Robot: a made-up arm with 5 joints.
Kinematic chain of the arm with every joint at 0, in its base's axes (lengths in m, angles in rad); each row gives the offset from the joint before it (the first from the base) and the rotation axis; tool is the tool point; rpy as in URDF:
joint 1: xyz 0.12 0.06 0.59 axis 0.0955 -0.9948 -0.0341
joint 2: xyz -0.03 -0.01 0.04 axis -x
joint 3: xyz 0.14 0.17 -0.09 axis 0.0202 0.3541 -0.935
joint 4: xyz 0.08 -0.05 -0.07 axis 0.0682 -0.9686 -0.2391
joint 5: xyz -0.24 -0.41 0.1 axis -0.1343 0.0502 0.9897
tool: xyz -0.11 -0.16 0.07 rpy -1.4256 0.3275 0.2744
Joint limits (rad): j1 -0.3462..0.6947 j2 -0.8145..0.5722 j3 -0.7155..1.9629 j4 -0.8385..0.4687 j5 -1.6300..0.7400
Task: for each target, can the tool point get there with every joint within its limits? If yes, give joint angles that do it. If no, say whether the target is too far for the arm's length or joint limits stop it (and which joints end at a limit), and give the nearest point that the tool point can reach.
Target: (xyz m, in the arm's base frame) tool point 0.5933 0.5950 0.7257
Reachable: no: joint limits stop it (at a limit: joint 1, joint 3, joint 5) | nearest point 0.1734 0.5827 0.8717 | short by 0.445 m
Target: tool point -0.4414 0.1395 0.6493
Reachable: yes | joints 0.5771 0.0613 1.5893 -0.3865 0.4308
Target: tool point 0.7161 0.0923 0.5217
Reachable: no: joint limits stop it (at a limit: joint 1, joint 2, joint 3, joint 4, joint 5) | nearest point 0.7994 -0.0155 0.7105 | short by 0.233 m
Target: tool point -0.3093 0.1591 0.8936
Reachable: yes | joints -0.1320 0.0641 1.0758 -0.0835 -0.4746
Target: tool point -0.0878 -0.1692 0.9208
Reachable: yes | joints -0.2104 -0.3539 0.9492 -0.6465 -0.8449
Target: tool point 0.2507 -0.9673 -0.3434
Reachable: no: too far | nearest point 0.2231 -0.3603 0.2201 | short by 0.829 m
